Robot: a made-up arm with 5 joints.
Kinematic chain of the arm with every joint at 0, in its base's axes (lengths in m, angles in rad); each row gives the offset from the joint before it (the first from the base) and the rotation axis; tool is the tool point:
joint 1: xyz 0 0 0.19 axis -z
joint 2: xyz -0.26 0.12 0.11 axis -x
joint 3: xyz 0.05 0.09 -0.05 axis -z
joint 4: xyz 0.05 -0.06 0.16 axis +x
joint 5: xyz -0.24 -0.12 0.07 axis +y
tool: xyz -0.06 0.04 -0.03
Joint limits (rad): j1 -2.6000..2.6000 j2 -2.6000..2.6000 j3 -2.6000..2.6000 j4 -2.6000..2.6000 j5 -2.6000..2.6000
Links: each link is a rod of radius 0.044 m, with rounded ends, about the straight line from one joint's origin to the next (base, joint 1, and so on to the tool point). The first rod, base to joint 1, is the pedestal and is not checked.
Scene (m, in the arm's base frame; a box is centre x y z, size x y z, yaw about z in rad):
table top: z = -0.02
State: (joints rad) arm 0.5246 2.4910 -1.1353 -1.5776 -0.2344
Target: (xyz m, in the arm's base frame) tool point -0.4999 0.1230 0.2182
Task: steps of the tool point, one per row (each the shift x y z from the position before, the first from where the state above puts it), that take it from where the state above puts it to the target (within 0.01 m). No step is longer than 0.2 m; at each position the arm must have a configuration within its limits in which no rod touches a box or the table.
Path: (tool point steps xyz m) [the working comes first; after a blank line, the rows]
Joints at the target: -0.3692 2.2533 -0.5290 -1.6250 0.0718
Straight joint move there: clear.

1: -0.1811 -0.0387 0.0054
2: -0.1537 -0.1137 -0.0055
3: -0.0953 -0.1676 -0.0170

